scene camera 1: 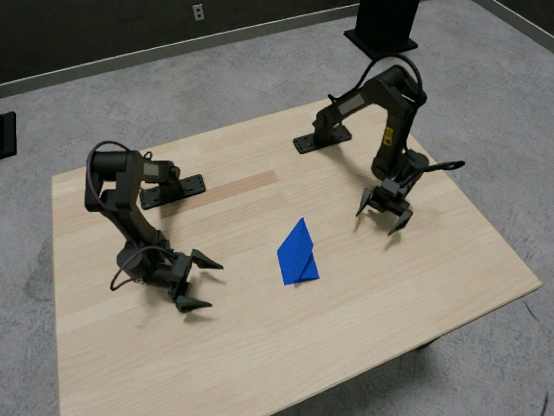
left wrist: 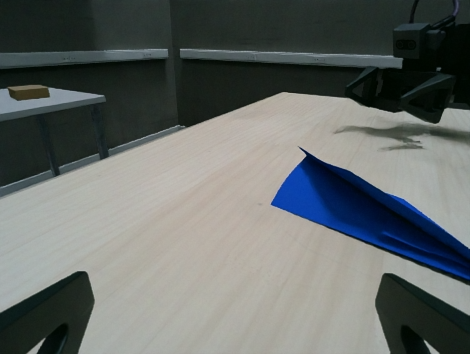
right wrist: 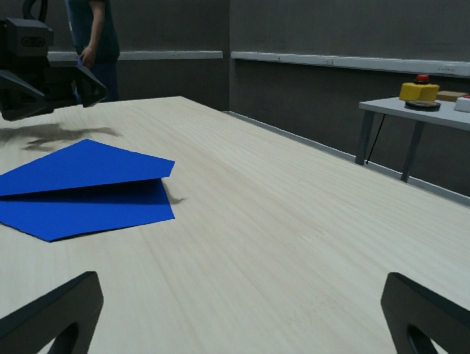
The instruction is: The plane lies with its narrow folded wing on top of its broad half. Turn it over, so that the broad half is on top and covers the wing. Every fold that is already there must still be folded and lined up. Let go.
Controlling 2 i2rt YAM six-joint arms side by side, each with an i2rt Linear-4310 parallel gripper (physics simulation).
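The blue paper plane (scene camera 1: 295, 254) (left wrist: 345, 200) (right wrist: 100, 167) lies on the table with its pointed end toward the arm bases and its wide end toward the front. Its layers are folded over each other. In the right wrist view an upper layer stands a little above the lower one, with a dark gap between. In the left wrist view a raised layer slopes up from the flat one. My left gripper (scene camera 1: 374, 225) (left wrist: 234, 286) is open and empty, low over the table, to the plane's right in the scene view. My right gripper (scene camera 1: 217, 286) (right wrist: 241, 285) is open and empty, low at its left.
The wooden table top (scene camera 1: 410, 295) carries both arm bases at its back edge. In the left wrist view a side table (left wrist: 75, 97) with a brown box (left wrist: 29, 92) stands beyond the edge. A person (right wrist: 97, 50) and a yellow box with a red button (right wrist: 419, 91) show in the right wrist view.
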